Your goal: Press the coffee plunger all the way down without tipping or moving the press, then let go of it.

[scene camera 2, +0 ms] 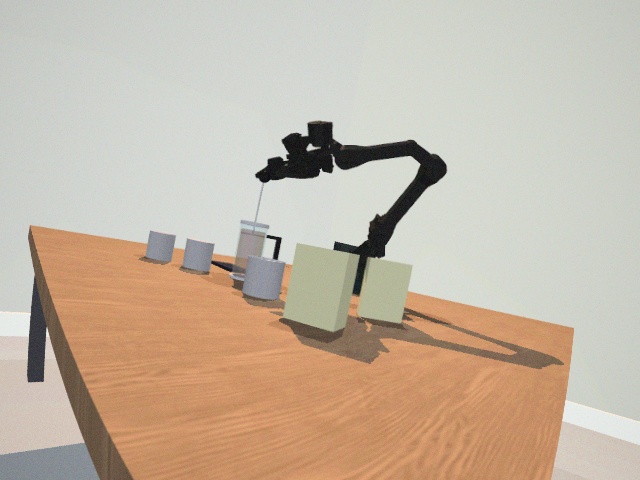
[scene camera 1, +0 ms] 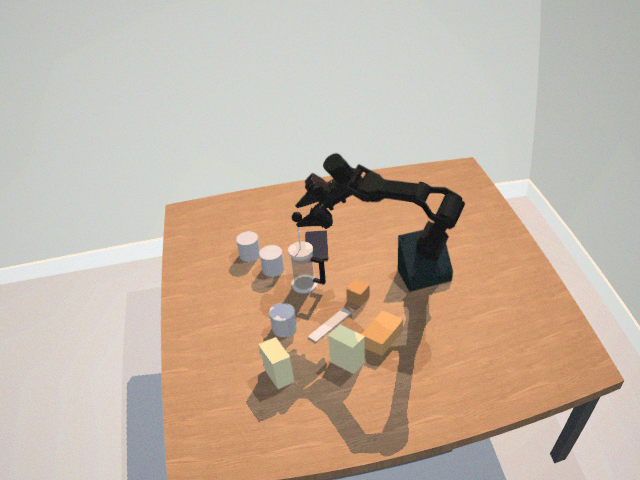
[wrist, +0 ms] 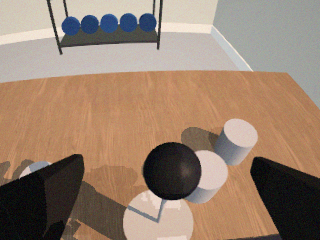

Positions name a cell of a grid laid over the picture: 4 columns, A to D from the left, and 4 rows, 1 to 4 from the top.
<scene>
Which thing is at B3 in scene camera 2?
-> A grey cup.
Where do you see a grey cup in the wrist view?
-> C3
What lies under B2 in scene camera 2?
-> My gripper.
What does my gripper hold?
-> Nothing.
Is my gripper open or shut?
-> Open.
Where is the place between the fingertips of my gripper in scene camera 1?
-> At B2
</scene>
